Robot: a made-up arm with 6 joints.
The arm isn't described. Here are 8 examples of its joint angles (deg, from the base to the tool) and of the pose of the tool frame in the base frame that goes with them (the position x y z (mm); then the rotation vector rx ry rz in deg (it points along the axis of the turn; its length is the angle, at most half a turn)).
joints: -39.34 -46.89 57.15 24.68 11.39 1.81
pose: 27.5 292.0 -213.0 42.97 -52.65 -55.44
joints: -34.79 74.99 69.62 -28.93 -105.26 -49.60
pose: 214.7 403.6 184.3 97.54 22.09 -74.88
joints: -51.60 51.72 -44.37 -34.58 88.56 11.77
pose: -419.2 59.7 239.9 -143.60 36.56 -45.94
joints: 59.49 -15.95 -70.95 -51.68 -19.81 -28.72
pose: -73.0 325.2 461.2 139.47 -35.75 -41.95
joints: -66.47 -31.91 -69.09 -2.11 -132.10 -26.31
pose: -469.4 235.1 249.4 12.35 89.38 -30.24
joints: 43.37 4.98 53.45 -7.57 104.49 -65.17
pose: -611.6 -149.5 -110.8 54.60 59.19 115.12
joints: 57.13 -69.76 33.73 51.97 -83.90 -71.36
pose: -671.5 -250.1 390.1 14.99 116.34 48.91
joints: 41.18 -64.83 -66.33 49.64 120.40 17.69
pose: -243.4 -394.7 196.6 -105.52 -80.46 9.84
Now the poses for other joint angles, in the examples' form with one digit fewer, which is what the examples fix.
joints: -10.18 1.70 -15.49 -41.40 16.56 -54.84
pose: -549 271 -17 109.0 -33.9 124.0
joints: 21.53 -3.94 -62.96 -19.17 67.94 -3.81
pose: -295 -64 466 -161.0 -6.7 27.8
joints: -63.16 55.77 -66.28 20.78 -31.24 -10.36
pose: -37 379 345 34.0 82.9 -83.3
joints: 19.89 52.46 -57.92 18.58 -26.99 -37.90
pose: 70 425 48 37.7 -115.4 94.3
